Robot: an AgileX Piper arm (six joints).
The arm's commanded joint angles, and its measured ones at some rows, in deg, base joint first. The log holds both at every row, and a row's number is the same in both.
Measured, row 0:
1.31, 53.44, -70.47, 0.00, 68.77, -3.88
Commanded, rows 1 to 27:
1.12, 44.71, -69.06, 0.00, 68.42, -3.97
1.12, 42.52, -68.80, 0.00, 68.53, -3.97
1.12, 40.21, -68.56, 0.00, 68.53, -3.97
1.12, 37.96, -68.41, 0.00, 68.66, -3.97
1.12, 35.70, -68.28, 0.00, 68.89, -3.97
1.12, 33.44, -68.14, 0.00, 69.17, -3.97
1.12, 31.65, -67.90, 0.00, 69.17, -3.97
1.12, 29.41, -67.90, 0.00, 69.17, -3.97
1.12, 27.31, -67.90, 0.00, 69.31, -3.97
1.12, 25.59, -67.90, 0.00, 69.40, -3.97
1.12, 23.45, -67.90, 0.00, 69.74, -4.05
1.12, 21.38, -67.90, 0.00, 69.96, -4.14
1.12, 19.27, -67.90, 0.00, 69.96, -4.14
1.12, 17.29, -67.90, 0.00, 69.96, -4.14
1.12, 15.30, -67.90, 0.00, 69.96, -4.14
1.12, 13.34, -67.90, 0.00, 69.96, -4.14
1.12, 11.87, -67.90, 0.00, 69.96, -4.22
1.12, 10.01, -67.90, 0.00, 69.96, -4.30
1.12, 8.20, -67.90, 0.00, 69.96, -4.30
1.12, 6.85, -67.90, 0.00, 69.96, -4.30
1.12, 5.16, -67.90, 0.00, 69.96, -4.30
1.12, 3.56, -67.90, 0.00, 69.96, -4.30
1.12, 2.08, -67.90, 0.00, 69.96, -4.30
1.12, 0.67, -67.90, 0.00, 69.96, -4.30
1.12, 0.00, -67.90, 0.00, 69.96, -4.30
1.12, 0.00, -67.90, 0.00, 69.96, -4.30
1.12, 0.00, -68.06, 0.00, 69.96, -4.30
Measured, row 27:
1.31, 1.66, -68.17, 0.00, 70.21, -3.99
